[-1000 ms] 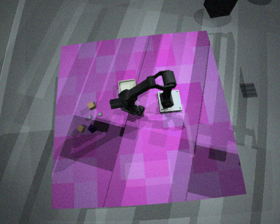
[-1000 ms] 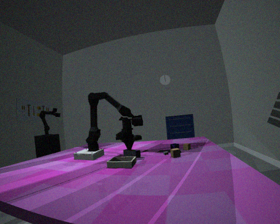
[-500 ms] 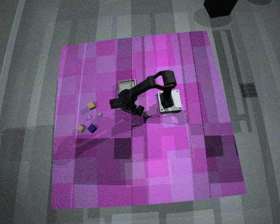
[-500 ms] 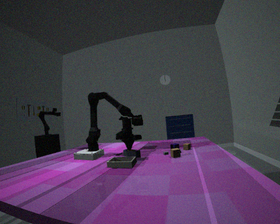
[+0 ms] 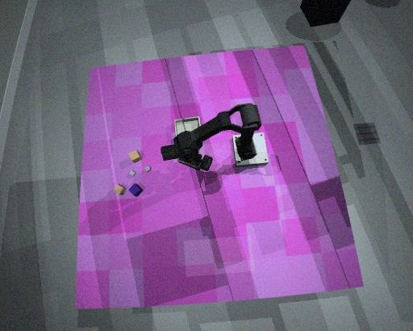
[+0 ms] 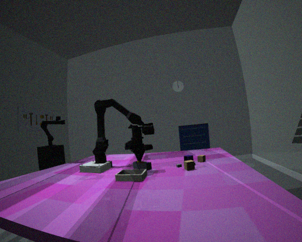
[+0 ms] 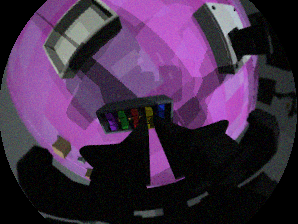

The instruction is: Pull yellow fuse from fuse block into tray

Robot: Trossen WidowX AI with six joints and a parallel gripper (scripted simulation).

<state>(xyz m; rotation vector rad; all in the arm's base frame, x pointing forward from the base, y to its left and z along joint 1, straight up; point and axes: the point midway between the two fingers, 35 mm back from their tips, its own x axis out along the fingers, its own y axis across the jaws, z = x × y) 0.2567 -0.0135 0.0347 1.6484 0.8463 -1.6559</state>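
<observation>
The white tray is 19 cm to the right of my gripper tip, 4 cm below it and 1 cm behind it. Also, from my gripper tip: yellow fuse: 1 cm below.
</observation>
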